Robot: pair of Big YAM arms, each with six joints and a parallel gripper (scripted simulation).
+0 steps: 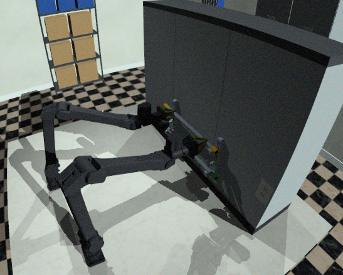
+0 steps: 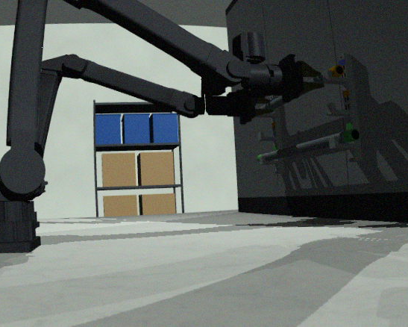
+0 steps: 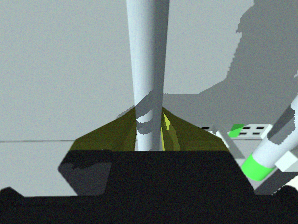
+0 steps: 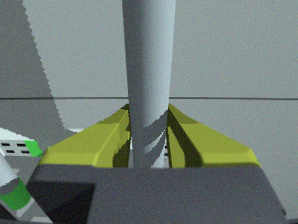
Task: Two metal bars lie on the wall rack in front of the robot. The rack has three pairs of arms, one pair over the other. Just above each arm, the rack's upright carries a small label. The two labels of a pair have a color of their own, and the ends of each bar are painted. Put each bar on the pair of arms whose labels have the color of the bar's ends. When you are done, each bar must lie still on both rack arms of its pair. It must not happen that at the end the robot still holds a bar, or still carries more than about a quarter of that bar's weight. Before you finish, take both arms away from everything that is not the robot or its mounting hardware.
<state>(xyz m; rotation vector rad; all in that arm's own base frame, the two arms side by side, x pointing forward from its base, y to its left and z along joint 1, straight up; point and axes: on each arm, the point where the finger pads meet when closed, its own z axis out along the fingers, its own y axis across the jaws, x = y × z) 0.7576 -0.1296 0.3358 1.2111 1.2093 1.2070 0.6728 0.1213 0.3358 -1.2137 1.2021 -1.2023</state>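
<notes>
My left hand is 2 cm past the orange-ended bar and 15 cm to the left of it. The rest, counted from my left hand: green-ended bar: 3 cm behind, 16 cm to the right, 15 cm below; grey cabinet wall: 18 cm ahead, 14 cm to the right, 11 cm above; wall outlet: 5 cm behind, 67 cm to the right, 4 cm below.
</notes>
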